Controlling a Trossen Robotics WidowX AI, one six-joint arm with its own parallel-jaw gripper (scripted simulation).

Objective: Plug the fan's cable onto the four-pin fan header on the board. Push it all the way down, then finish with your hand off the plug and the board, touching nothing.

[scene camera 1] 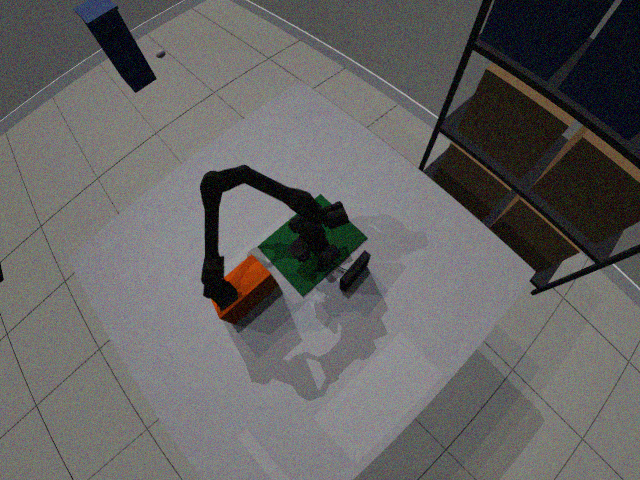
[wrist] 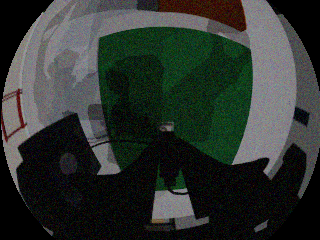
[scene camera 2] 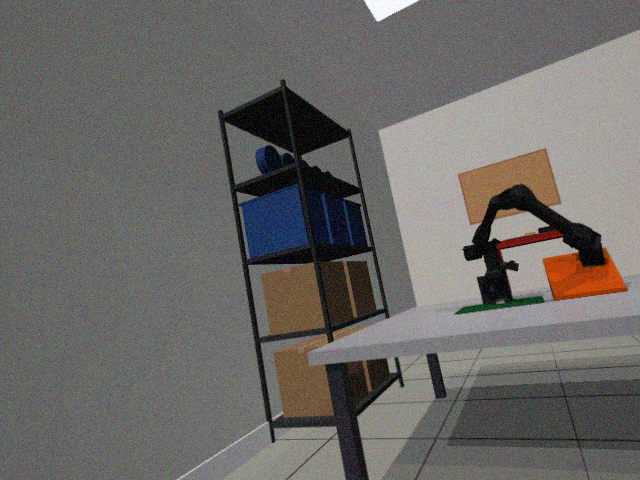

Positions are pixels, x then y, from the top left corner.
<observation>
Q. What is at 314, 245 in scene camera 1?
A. The gripper.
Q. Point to a dark plug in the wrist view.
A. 169, 148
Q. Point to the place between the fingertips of the gripper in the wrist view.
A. At 167, 142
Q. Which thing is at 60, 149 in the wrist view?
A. A black fan.
</observation>
